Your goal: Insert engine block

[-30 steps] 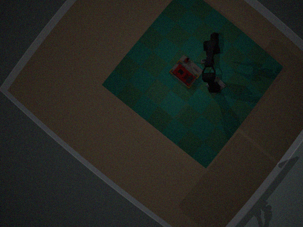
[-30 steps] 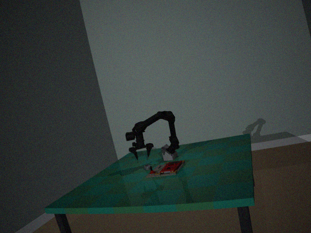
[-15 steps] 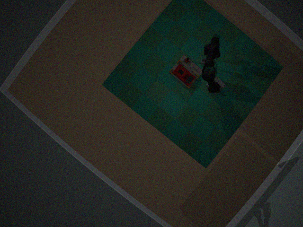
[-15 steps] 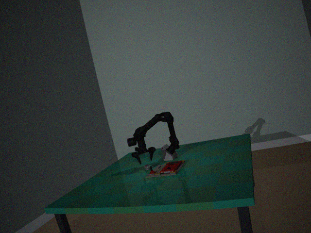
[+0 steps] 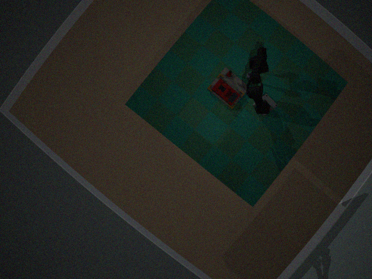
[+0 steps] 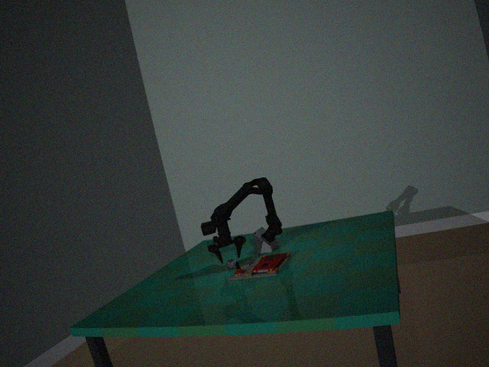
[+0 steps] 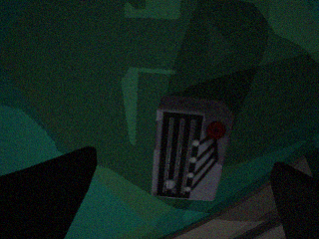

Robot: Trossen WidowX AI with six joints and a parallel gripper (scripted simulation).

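Right now the engine block is 20 mm below my gripper tip. Round my gripper tip: base plate (50 mm ahead, 200 mm to the left, 20 mm below); then dark upright peg (120 mm ahead, 110 mm to the left).
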